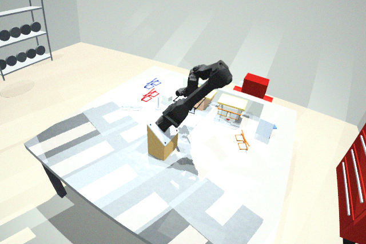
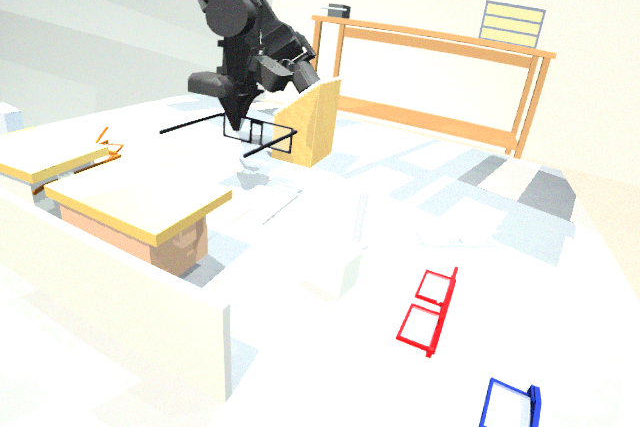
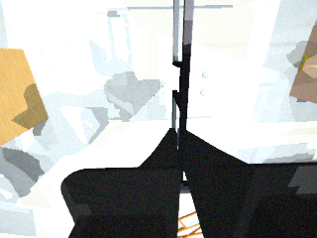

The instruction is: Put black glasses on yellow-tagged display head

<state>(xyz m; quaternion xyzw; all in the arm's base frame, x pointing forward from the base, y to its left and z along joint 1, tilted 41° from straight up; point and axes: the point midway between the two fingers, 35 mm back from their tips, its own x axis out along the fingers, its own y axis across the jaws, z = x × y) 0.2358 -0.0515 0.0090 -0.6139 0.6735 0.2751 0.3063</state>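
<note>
The tan display head is 230 mm ahead of my gripper tip, 20 mm to the left of it and 50 mm below it. Also, from my gripper tip: small post: 70 mm ahead, 240 mm to the left, 90 mm below; grey box: 140 mm ahead, 430 mm to the right, 50 mm below; low white wall: 340 mm ahead, 90 mm to the right, 60 mm below.
</note>
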